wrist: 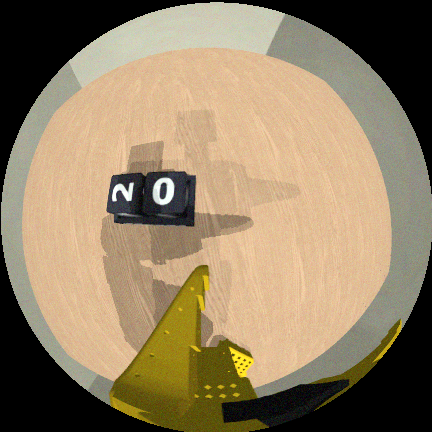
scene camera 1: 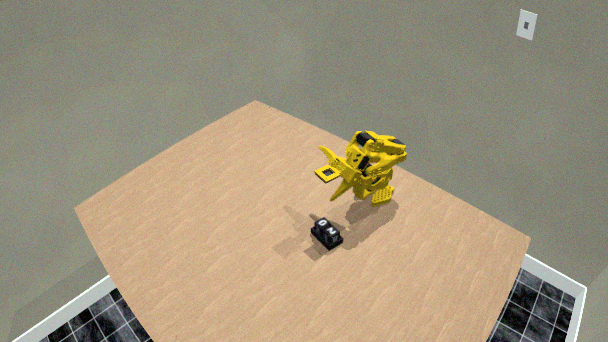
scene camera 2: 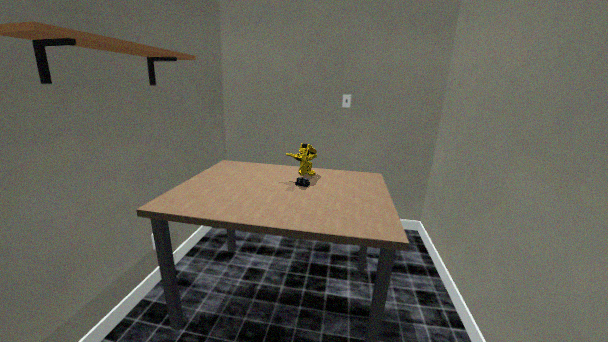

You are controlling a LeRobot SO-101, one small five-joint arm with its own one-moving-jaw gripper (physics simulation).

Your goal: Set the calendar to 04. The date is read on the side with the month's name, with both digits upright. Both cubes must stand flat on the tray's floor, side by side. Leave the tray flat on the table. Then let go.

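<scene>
A small black tray lies on the table and holds two black cubes side by side. One cube shows a white 0 on top. The other cube shows a white 2 on top, turned sideways relative to the 0. In scene camera 2 the tray and cubes are a small dark block. The month's name and the digits on the upright sides cannot be read. My gripper is fully open and empty, above the table and apart from the tray; the wrist view shows its notched fixed jaw.
The wooden table carries the yellow arm, whose base is near one edge. Shadows of the arm fall around the tray. A wall shelf is at the upper left in scene camera 2.
</scene>
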